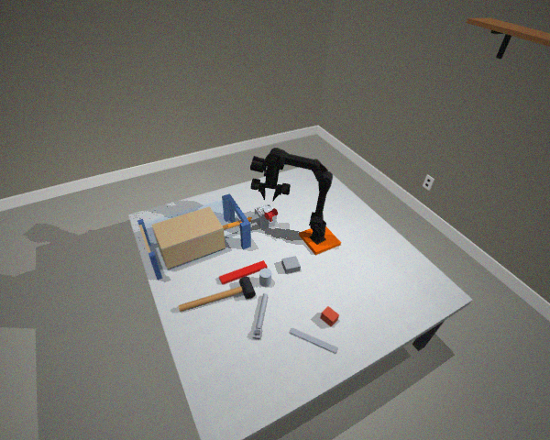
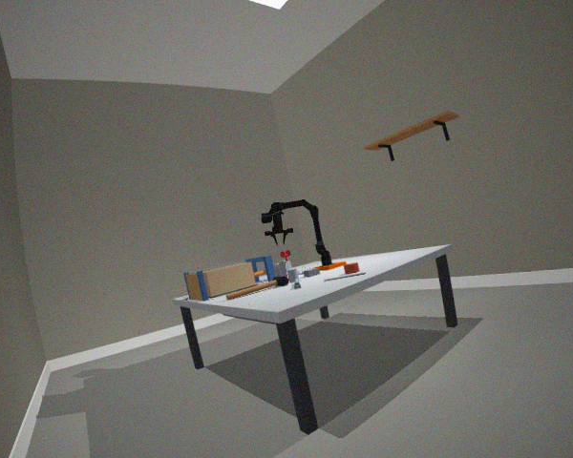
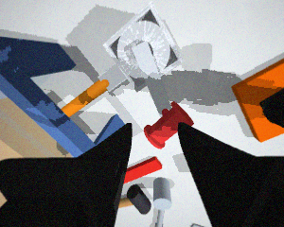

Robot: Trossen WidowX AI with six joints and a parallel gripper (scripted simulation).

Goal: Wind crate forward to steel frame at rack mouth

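The red knob lies 10 mm ahead of my gripper tip, 40 mm to the left of it and 80 mm below it. The rest, counted from my gripper tip: grey winch: 40 mm behind, 60 mm to the right, 180 mm below; then grey crank arm: 110 mm below; then grey block: 50 mm ahead, 270 mm to the left, 190 mm below.
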